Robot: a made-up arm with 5 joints.
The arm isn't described. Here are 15 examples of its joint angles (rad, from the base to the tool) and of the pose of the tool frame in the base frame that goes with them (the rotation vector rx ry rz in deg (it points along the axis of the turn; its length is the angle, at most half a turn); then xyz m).
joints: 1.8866 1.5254 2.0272 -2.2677 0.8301
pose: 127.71 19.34 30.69 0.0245 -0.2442 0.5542
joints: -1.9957 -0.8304 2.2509 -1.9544 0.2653
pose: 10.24 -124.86 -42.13 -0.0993 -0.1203 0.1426
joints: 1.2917 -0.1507 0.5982 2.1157 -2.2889
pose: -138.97 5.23 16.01 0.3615 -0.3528 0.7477
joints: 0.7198 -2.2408 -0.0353 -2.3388 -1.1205
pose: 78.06 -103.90 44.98 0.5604 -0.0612 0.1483
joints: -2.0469 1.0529 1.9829 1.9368 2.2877
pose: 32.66 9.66 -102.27 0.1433 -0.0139 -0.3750
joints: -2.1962 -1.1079 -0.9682 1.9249 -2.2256
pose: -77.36 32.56 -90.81 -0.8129 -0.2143 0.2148
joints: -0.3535 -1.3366 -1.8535 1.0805 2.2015
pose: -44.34 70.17 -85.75 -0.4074 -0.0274 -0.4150
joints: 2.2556 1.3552 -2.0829 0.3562 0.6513
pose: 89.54 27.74 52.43 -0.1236 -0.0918 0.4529
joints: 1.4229 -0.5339 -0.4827 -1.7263 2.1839
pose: 31.81 -33.17 159.07 0.0119 -0.1602 -0.4040
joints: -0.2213 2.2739 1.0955 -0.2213 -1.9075
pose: 99.70 -61.40 84.24 0.0761 0.3412 -0.0380
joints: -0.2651 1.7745 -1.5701 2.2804 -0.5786
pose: -139.71 -83.95 -55.73 -0.1248 -0.1109 -0.0248
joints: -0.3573 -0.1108 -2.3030 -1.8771 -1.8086
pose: -97.75 25.85 44.90 0.3116 -0.5156 0.2565
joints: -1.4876 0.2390 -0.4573 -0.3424 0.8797
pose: 29.31 78.65 -50.24 -0.1701 0.1311 -0.0045
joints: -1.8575 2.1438 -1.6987 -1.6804 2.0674
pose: -14.33 -32.61 -75.75 0.1594 -0.3057 -0.3994
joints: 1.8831 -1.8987 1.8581 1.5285 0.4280
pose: -73.52 -56.51 99.27 0.2526 -0.2002 0.1457
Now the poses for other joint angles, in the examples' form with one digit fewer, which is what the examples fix.
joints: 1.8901 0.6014 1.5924 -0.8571 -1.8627
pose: -55.9 35.3 117.1 0.587 -0.348 0.053
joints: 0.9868 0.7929 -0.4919 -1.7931 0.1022
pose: -6.0 -125.3 -49.3 0.317 -0.169 0.105
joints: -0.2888 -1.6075 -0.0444 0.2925 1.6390
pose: 66.3 94.6 47.2 -0.260 -0.148 0.266
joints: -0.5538 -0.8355 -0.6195 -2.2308 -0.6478
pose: 10.6 -59.8 4.0 0.076 -0.365 -0.215
